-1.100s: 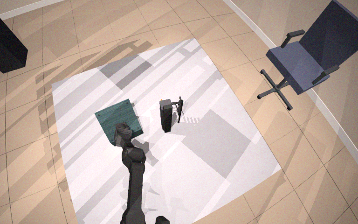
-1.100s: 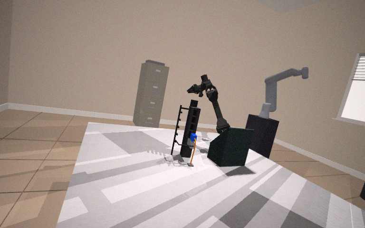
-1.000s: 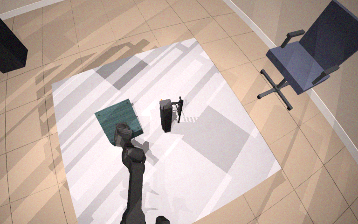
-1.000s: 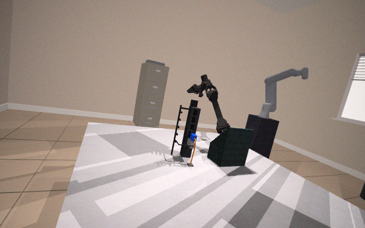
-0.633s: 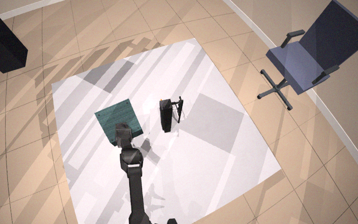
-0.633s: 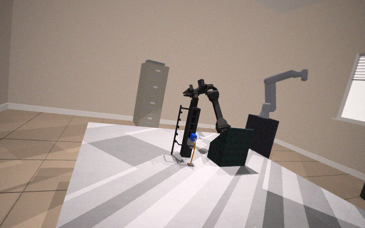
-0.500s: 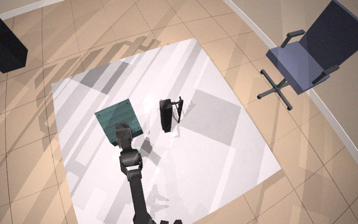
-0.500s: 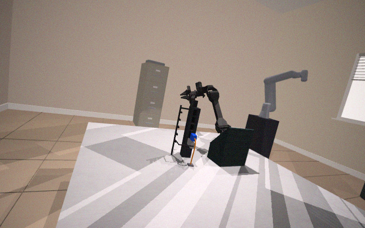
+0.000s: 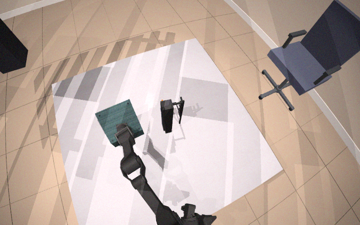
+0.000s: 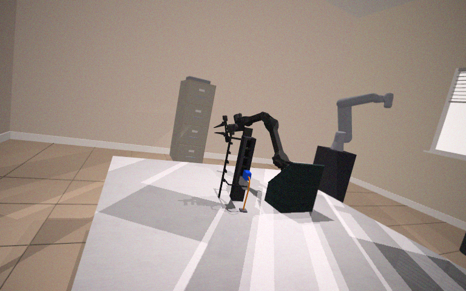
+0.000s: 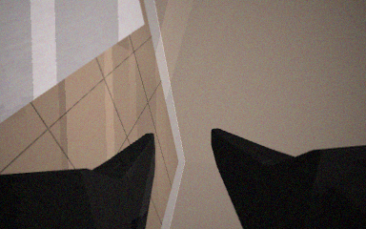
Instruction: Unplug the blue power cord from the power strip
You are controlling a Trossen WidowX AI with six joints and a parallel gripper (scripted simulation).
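Now: gripper tip 62 cm to the right of the plug, 10 cm above it and 3 cm past it.
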